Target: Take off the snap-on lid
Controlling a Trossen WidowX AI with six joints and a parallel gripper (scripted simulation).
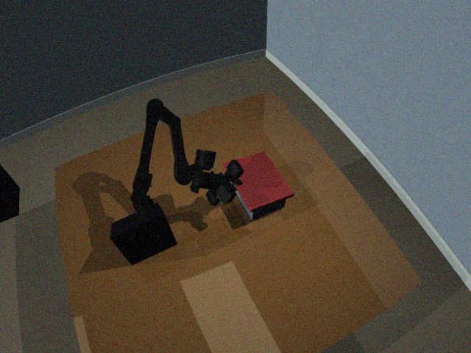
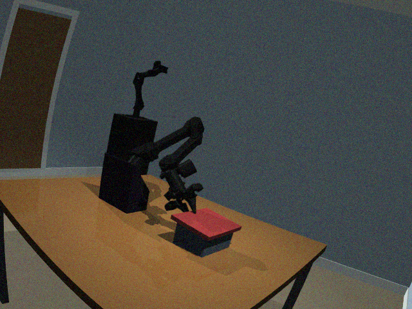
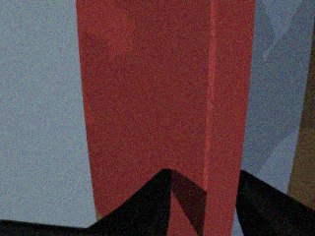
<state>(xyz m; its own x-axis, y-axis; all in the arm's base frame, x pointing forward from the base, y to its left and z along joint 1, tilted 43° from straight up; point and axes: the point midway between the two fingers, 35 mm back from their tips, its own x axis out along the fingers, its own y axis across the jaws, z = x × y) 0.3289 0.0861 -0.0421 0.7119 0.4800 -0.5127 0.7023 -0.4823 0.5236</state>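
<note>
My gripper tip is now 8 cm short of the red lid. From my gripper tip the other things lie so: blue-grey storage box 8 cm ahead, 6 cm below.
</note>
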